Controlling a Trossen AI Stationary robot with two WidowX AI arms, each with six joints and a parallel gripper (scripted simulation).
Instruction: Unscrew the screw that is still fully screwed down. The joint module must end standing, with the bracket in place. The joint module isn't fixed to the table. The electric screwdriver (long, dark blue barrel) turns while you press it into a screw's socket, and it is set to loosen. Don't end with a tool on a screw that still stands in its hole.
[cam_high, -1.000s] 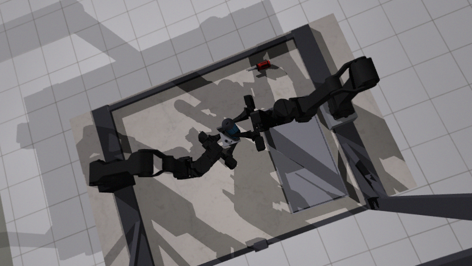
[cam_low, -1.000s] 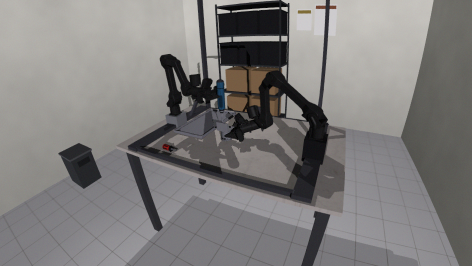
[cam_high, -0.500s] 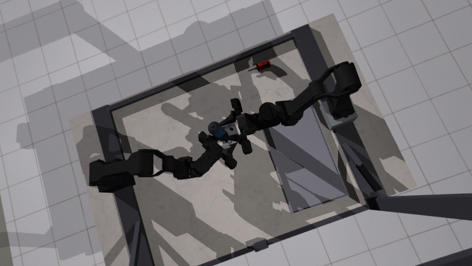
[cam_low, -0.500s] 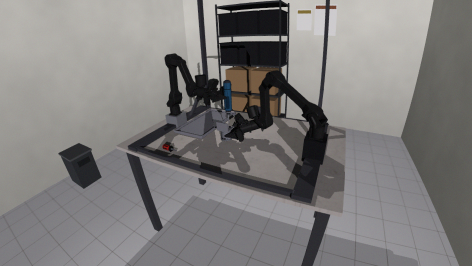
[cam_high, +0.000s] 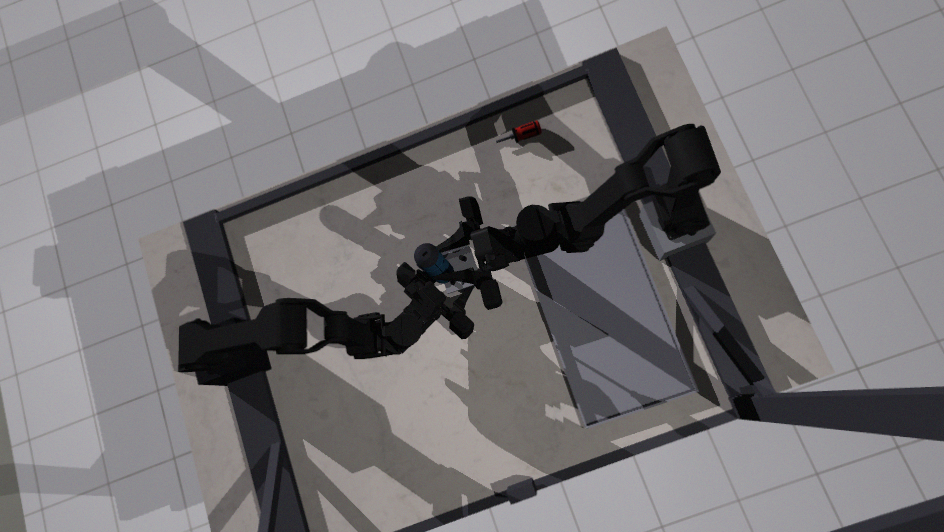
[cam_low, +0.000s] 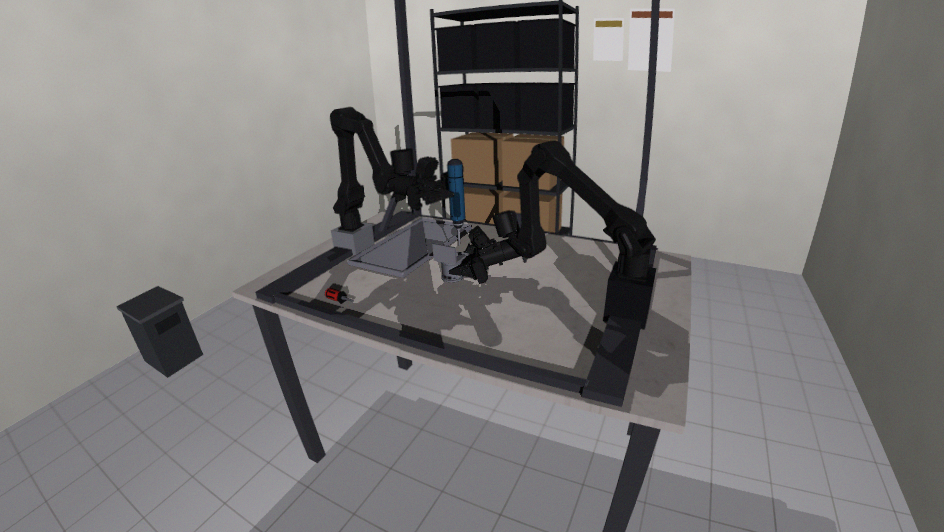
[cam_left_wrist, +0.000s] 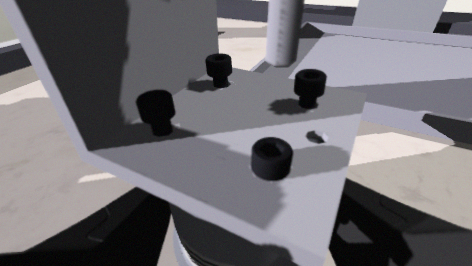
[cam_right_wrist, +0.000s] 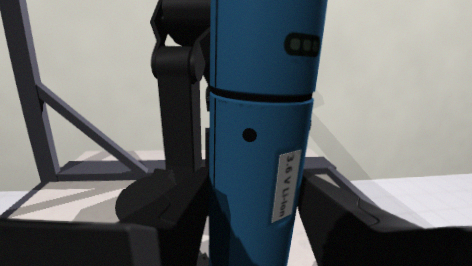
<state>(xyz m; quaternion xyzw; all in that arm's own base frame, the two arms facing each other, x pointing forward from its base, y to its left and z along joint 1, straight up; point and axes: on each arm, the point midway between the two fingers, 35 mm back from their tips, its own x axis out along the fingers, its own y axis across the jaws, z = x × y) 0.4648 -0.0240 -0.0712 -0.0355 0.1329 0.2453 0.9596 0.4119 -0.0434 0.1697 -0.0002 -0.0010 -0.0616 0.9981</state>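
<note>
My left gripper is now 3 cm below the screw and 1 cm to the left of it. From my left hand the other things lie so: grey bracket: 3 cm above, 2 cm to the right, 1 cm ahead; bit: 7 cm above; joint module: 2 cm to the right, 1 cm below, 1 cm ahead.
</note>
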